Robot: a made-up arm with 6 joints.
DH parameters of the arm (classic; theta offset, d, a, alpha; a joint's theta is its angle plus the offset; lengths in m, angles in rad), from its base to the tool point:
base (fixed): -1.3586 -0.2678 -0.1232 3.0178
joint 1: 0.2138 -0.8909 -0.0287 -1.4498
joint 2: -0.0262 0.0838 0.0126 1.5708
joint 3: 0 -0.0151 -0.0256 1.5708
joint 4: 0 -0.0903 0.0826 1.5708
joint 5: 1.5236 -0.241 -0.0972 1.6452
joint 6: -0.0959 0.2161 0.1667 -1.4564
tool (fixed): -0.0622 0.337 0 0
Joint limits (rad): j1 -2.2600..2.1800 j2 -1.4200..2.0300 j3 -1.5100..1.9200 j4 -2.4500..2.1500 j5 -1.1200..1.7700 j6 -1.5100..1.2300
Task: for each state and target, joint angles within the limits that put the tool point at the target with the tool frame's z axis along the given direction. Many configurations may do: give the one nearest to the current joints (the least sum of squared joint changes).
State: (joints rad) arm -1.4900 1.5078 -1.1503 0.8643 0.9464 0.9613
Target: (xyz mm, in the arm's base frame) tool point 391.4 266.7 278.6 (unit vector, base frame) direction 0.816 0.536 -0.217
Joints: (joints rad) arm -1.8966 0.6653 -0.9573 1.3305 0.9611 1.2300
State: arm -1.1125 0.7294 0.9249 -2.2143 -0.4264 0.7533
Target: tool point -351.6 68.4 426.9 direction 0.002 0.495 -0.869
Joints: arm -1.2741 1.2442 0.6434 -1.9000 -0.9981 0.1420
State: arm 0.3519 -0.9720 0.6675 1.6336 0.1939 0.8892
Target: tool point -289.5 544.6 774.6 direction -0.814 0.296 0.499
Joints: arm -0.4133 -1.3720 1.2891 1.5369 0.5116 1.2142
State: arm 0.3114 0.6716 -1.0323 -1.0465 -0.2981 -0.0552
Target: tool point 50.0 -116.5 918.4 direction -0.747 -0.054 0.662
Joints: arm 0.0011 -0.1438 -1.3489 -0.9805 -0.6269 0.1059
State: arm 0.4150 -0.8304 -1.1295 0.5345 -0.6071 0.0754
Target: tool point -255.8 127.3 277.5 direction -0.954 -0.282 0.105
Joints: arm 0.8641 -1.0573 -0.8700 0.3284 -0.7250 0.7768
